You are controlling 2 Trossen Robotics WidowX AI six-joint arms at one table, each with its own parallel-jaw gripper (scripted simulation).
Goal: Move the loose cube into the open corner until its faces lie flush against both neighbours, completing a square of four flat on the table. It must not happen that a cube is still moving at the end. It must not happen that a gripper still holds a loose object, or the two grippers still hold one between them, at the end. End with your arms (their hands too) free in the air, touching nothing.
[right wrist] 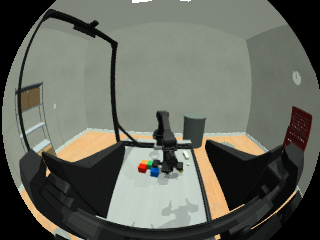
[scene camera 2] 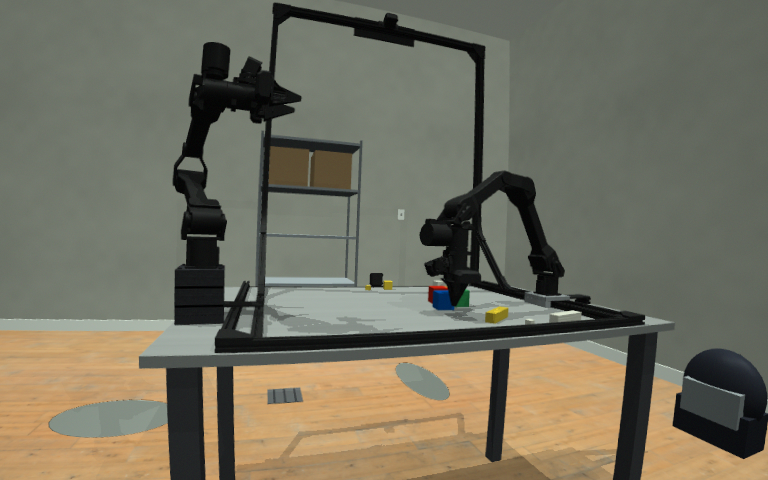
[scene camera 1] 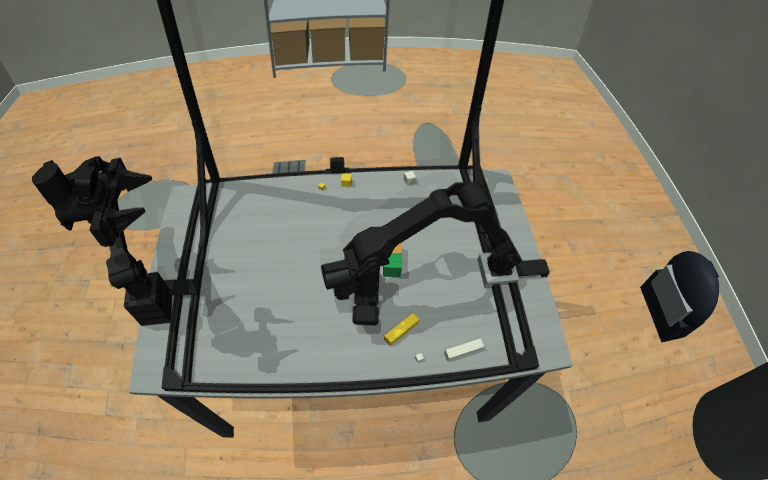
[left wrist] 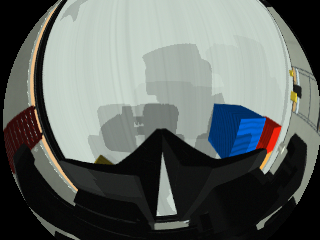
Labels:
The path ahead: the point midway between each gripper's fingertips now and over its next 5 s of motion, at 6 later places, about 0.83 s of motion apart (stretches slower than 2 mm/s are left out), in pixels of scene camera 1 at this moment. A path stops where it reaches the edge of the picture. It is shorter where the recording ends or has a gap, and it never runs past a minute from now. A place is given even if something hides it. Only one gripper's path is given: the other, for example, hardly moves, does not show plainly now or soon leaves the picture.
My left gripper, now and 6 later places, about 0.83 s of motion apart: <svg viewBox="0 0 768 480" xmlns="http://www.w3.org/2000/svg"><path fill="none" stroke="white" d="M366 305L366 303L367 299L367 294L367 290L367 285L368 288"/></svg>

